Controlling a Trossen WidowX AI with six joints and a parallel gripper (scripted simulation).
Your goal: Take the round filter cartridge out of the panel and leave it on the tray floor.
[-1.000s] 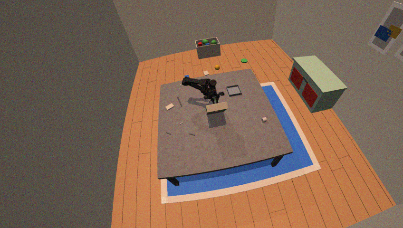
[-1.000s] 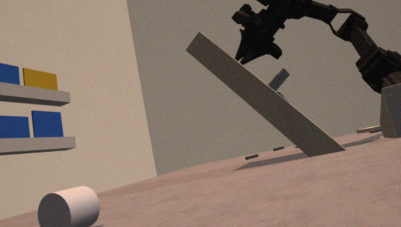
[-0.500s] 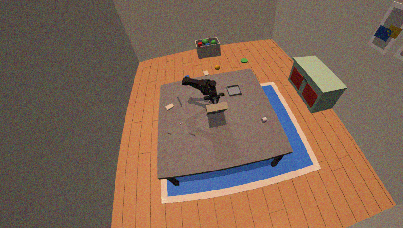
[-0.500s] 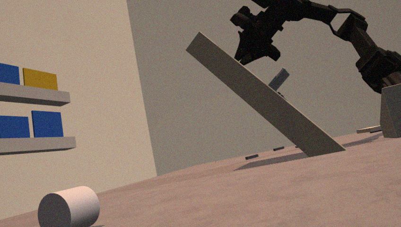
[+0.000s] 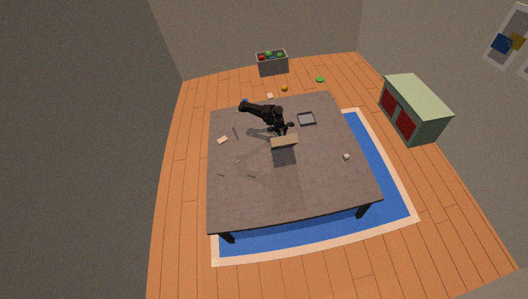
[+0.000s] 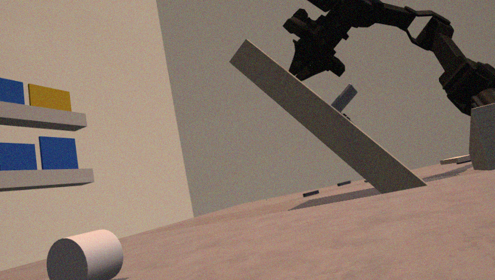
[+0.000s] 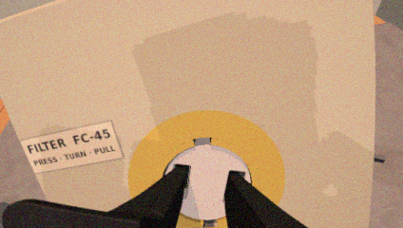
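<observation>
Now: gripper tip 10 mm short of the filter cartridge and 10 mm above it. Also, from my gripper tip: service panel: 40 mm behind, 10 mm to the left, 80 mm below; then tray: 350 mm behind, 350 mm to the left, 260 mm below.
</observation>
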